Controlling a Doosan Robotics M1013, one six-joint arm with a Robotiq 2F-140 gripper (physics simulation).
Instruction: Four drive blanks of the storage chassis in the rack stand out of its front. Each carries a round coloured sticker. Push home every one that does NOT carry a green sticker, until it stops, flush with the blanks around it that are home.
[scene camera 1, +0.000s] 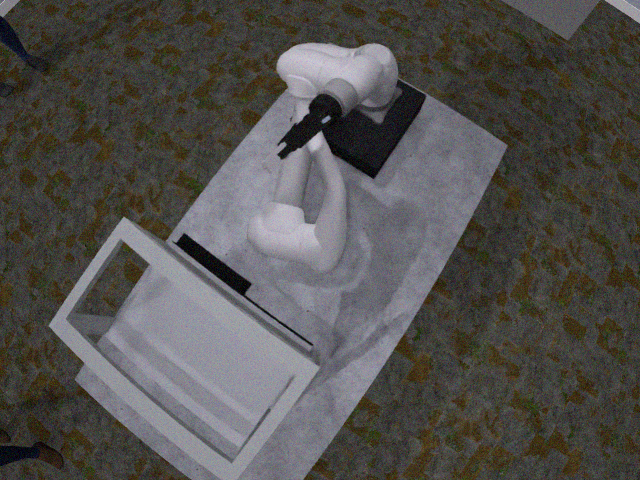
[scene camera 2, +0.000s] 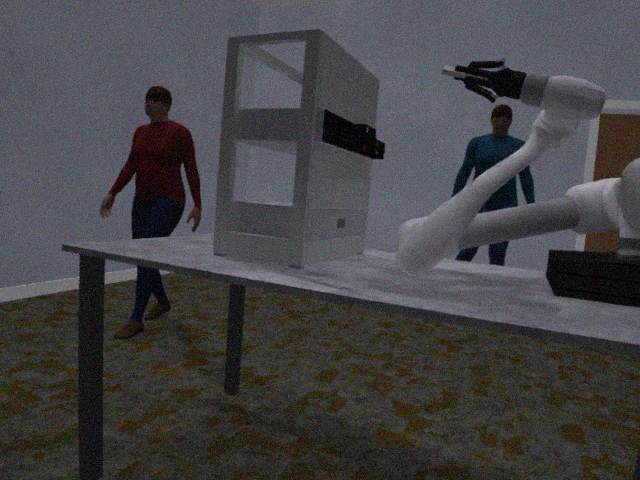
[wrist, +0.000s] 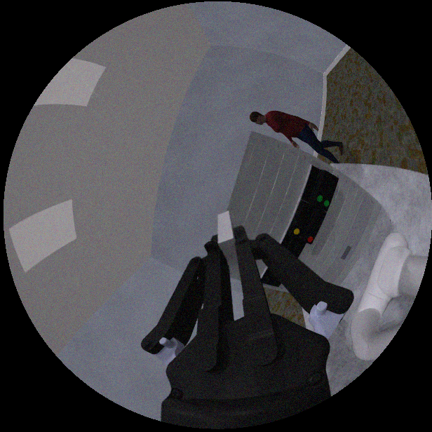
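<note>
The black storage chassis sits in the light grey rack. Four blanks with stickers show at its front: a yellow sticker, a red sticker and two green stickers, one close beside the other. In scene camera 2 the stickered blanks stand out at the chassis's right end. How far each stands out is hard to tell. My gripper is shut and empty, well apart from the chassis and higher than it.
The rack stands on the grey table. The arm's black base block is at the table's other end. The arm's white elbow hangs low between them. A person in red and one in blue stand beyond the table.
</note>
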